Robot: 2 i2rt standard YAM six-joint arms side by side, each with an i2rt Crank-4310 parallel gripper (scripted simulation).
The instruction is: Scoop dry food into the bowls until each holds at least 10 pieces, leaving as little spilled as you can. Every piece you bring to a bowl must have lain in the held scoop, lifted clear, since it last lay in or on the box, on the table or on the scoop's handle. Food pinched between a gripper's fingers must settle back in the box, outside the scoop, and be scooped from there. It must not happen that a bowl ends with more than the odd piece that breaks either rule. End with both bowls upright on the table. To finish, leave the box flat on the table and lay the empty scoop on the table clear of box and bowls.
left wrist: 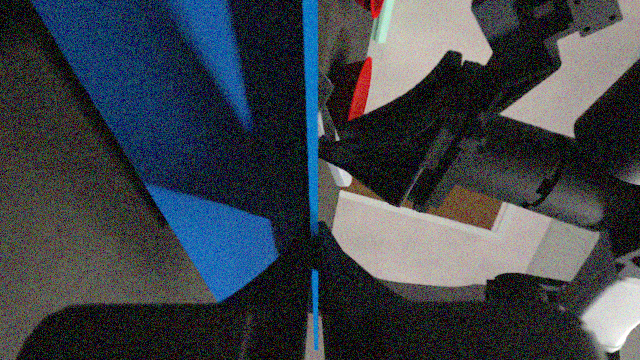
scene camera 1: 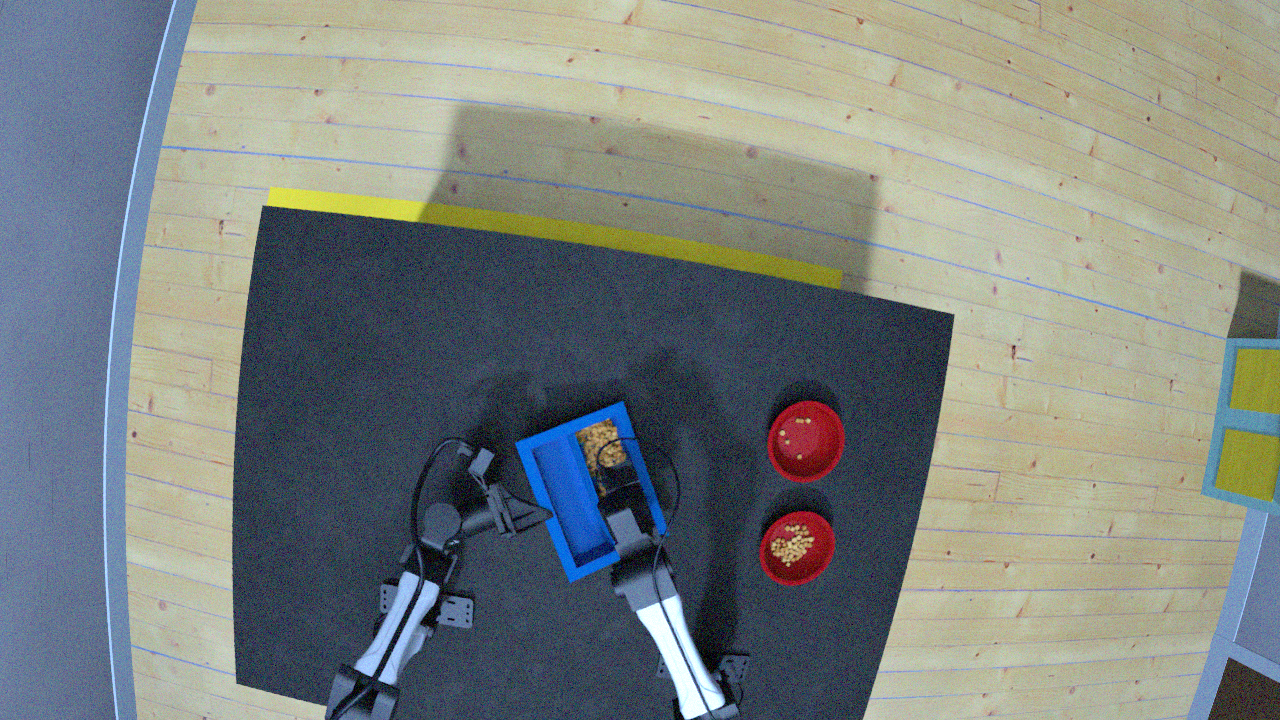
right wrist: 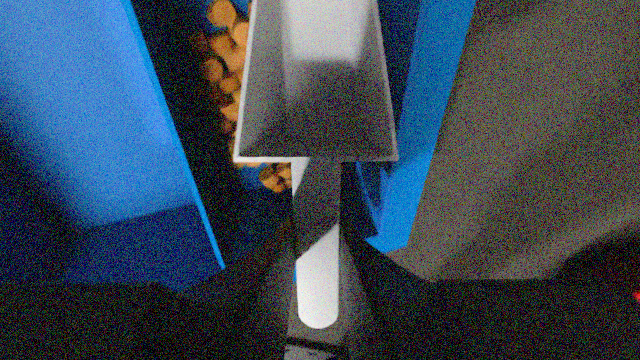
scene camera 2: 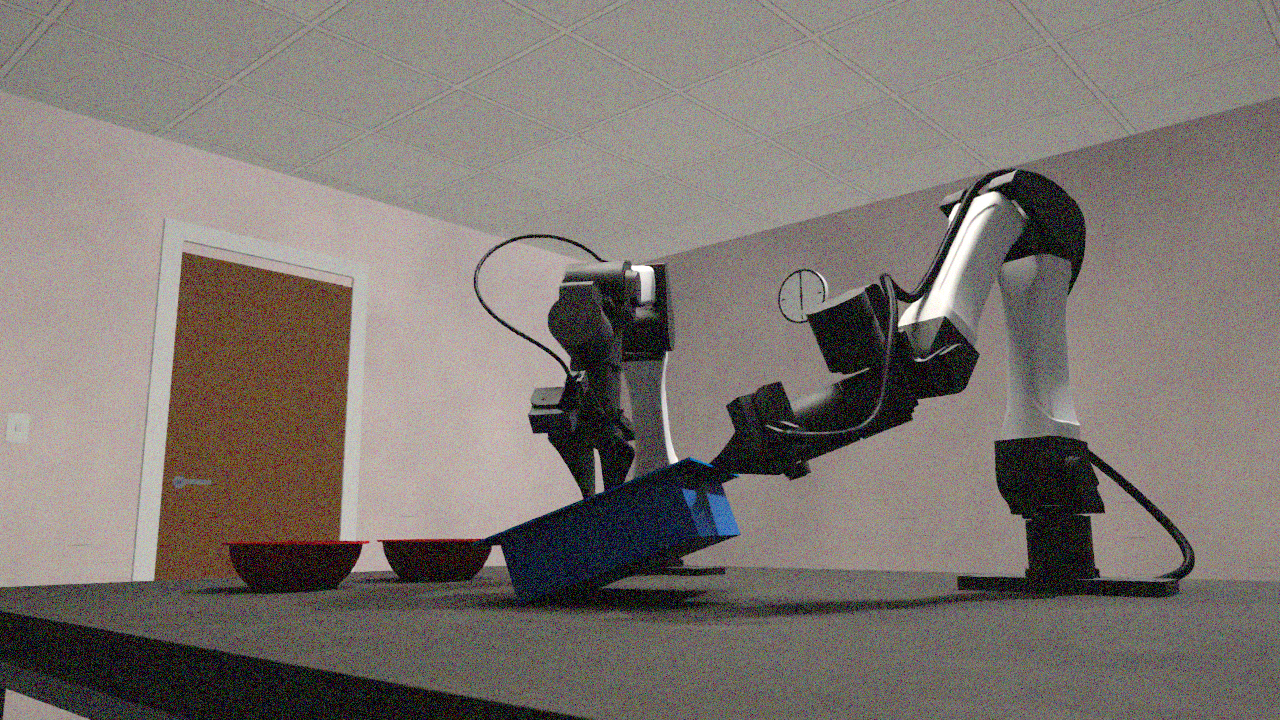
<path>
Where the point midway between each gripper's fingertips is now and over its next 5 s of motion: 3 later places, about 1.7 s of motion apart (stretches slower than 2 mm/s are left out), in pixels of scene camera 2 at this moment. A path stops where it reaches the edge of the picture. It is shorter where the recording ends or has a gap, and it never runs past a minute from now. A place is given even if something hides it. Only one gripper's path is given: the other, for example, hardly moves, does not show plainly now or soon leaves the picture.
My left gripper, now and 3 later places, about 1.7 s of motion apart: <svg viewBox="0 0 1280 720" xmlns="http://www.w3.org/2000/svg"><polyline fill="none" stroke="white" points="702,474 707,483 715,495 729,526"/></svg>
</path>
